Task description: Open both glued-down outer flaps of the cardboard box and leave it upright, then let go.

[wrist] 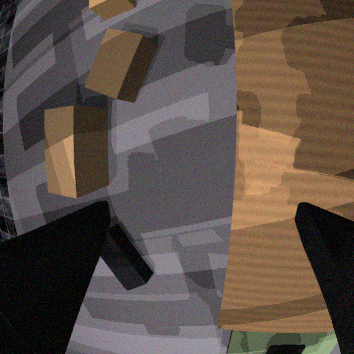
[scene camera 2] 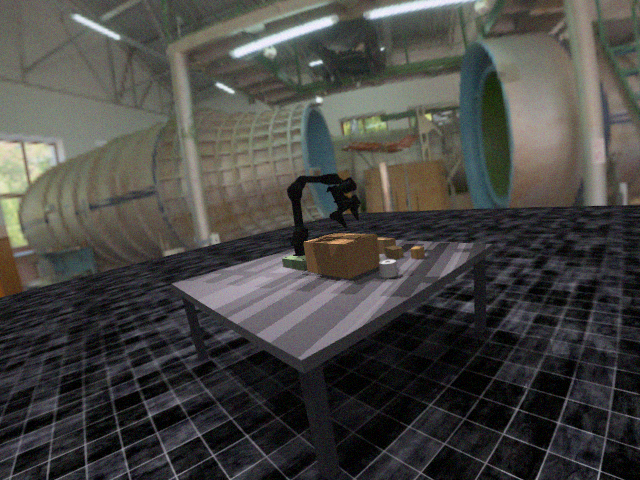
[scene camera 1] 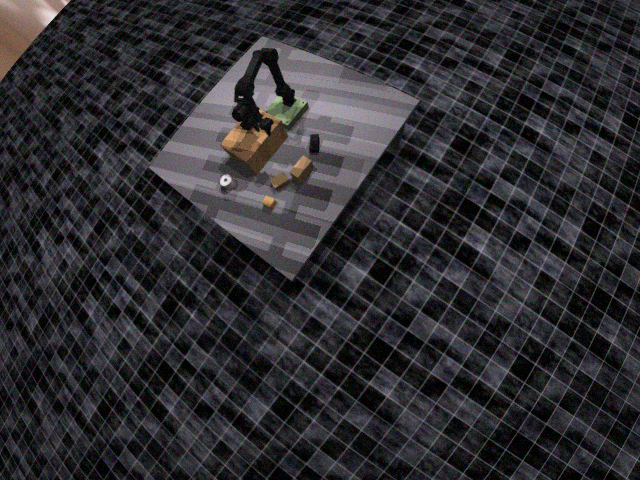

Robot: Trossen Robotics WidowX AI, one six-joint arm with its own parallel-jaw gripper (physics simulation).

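Places are measured from the arm's base along level axes (x right, y ahead, z up), in millimetres.
Pixels of known places: gripper, fingertip midpoint: [wrist: 206, 212] [scene camera 2: 352, 224] [scene camera 1: 264, 133]; arm's base, origin of the base link: [scene camera 2: 300, 254] [scene camera 1: 289, 101].
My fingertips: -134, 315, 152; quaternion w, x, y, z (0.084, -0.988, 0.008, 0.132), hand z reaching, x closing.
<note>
For each thing: its top centre in the pictures, then the offset to it from my fingertips, as dx, dy, dz. Level surfaces: height alone.
- cardboard box, middle of its top: [scene camera 2: 339, 237] [scene camera 1: 249, 132] +119, +18, -44
- table, its level: dz -204
- black block, middle of its top: [wrist: 116, 262] [scene camera 1: 314, 141] -165, -170, -170
- white roll, middle of its top: [scene camera 2: 387, 261] [scene camera 1: 225, 180] +116, +304, -143
The cardboard box [scene camera 1: 267, 149] [scene camera 2: 341, 259] [wrist: 270, 280] stands upright on the table, beside the arm's base. Its top looks flat and covered in scene camera 2, with no flap standing up. Shadows and the arm hide part of the top in scene camera 1, and the middle seam cannot be made out in the wrist view. My gripper [scene camera 1: 258, 129] [scene camera 2: 351, 222] [wrist: 206, 212] is open and empty, above the box. In the wrist view one fingertip is over the box top and the other is out past its long edge, over the table.
Three cardboard-coloured blocks [scene camera 1: 301, 168] [scene camera 2: 417, 252] [wrist: 117, 65] lie beside the box on the table [scene camera 1: 361, 103] [scene camera 2: 248, 310]. A black block [scene camera 1: 314, 143] [wrist: 127, 257], a white roll [scene camera 1: 225, 180] [scene camera 2: 388, 269] and the green base plate [scene camera 1: 284, 111] [scene camera 2: 294, 262] are also near it.
</note>
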